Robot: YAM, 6 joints.
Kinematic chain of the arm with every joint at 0, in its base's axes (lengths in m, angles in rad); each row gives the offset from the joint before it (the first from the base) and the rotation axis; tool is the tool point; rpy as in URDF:
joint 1: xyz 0 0 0.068 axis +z
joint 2: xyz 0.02 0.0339 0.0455 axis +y
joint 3: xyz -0.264 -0.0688 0 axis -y
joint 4: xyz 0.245 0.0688 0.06 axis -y
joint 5: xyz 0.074 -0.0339 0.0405 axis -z
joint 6: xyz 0.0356 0 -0.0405 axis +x
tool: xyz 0 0 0 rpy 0 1.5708 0
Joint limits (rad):
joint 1: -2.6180..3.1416
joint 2: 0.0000..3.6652
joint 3: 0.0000..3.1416
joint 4: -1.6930..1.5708
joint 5: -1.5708..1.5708
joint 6: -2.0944..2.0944
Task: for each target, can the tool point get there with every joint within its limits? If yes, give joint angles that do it. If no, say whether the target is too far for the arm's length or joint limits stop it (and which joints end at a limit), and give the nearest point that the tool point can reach.
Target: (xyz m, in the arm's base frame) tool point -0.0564 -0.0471 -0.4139
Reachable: no: joint limits stop it (at a limit: joint 2) | nearest point -0.0784 -0.0654 -0.3493 | short by 0.071 m
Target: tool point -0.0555 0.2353 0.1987
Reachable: yes | joints 1.9456 1.6948 1.0227 -1.4363 1.3184 0.1417
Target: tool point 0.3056 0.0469 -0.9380
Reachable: no: too far | nearest point 0.2693 0.0413 -0.3796 | short by 0.560 m
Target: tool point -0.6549 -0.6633 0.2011
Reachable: no: too far | nearest point -0.4517 -0.4575 0.1733 | short by 0.290 m
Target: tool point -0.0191 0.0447 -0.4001
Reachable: no: joint limits stop it (at a limit: joint 2) | nearest point -0.0317 0.0742 -0.3390 | short by 0.069 m
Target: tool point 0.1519 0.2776 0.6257
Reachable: yes | joints -2.1563 0.9825 2.8289 0.4466 0.8522 -1.2792
